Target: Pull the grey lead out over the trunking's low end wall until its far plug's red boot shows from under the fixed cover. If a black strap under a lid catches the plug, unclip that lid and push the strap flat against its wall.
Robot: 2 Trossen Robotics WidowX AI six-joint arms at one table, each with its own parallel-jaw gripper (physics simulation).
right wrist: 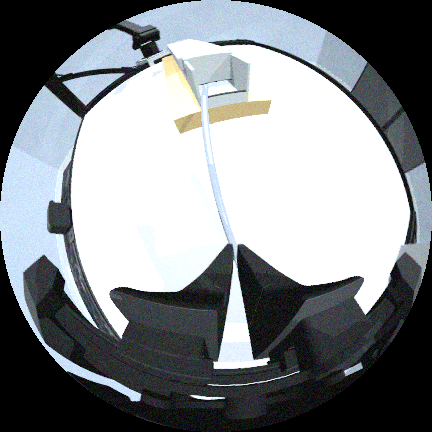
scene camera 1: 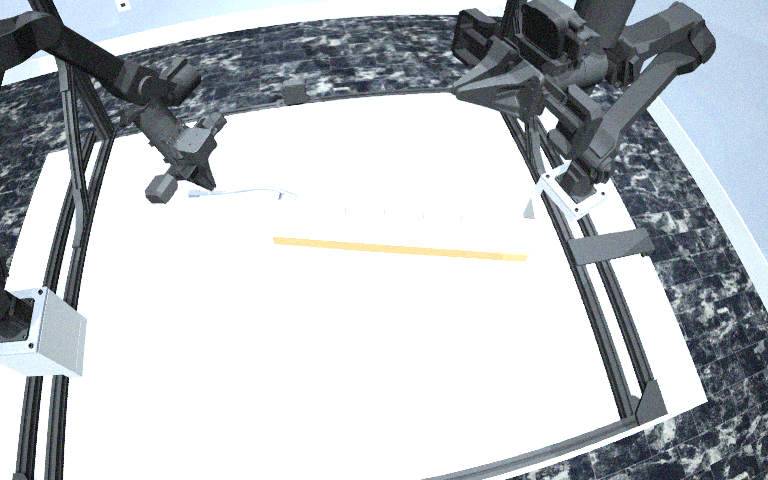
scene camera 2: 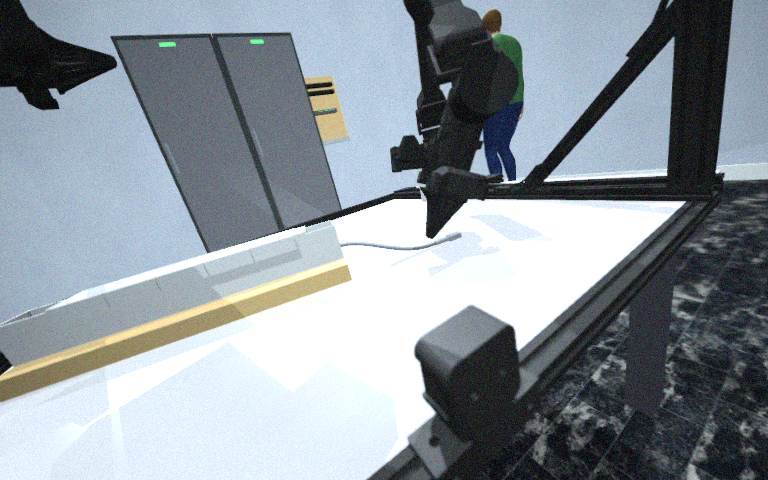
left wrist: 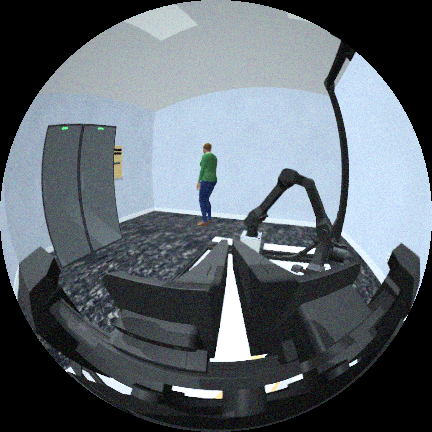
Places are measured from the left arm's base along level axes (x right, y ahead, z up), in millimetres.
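Pixels of known places: left gripper, fingertip midpoint: [scene camera 1: 454,92] [scene camera 2: 115,61] [left wrist: 229,244]; right gripper, fingertip midpoint: [right wrist: 234,248] [scene camera 1: 213,188] [scene camera 2: 429,237]; left arm's base at its link origin: [right wrist: 151,54] [scene camera 1: 575,185]; right arm's base at its link origin: [scene camera 1: 14,320] [left wrist: 251,234].
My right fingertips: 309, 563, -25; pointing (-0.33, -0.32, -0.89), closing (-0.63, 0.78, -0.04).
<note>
Ahead of a thing's pixels: the offset from my right fingertips to its top centre, as dx, dy, dz. "pt": to the spot under its first point.
The grey lead {pt -29, -37, -2} [scene camera 1: 237,192] [scene camera 2: 385,246] [right wrist: 216,185] runs out over the low end wall [right wrist: 232,97] of the pale trunking [scene camera 2: 322,243] and lies on the table, ending in a grey plug {+21, +37, -8} [scene camera 1: 194,193] [scene camera 2: 454,236]. My right gripper [scene camera 1: 214,187] [scene camera 2: 431,235] [right wrist: 234,248] is shut and looks empty, its tips just above the lead near that plug; its fingers hide the plug in the right wrist view. My left gripper [scene camera 1: 454,90] [scene camera 2: 115,62] [left wrist: 229,244] is shut and empty, high beyond the trunking. No red boot or black strap shows. The lids are washed out; faint seams show.
An orange-yellow base strip [scene camera 1: 396,249] [scene camera 2: 226,311] [right wrist: 250,108] runs along the trunking's side and end. Dark frame rails [scene camera 1: 600,328] flank the table. A dark camera block {pt +142, -218, +24} [scene camera 1: 294,91] [scene camera 2: 470,367] [right wrist: 59,217] sits at the table's edge. A person [scene camera 2: 509,73] [left wrist: 207,170] stands behind.
</note>
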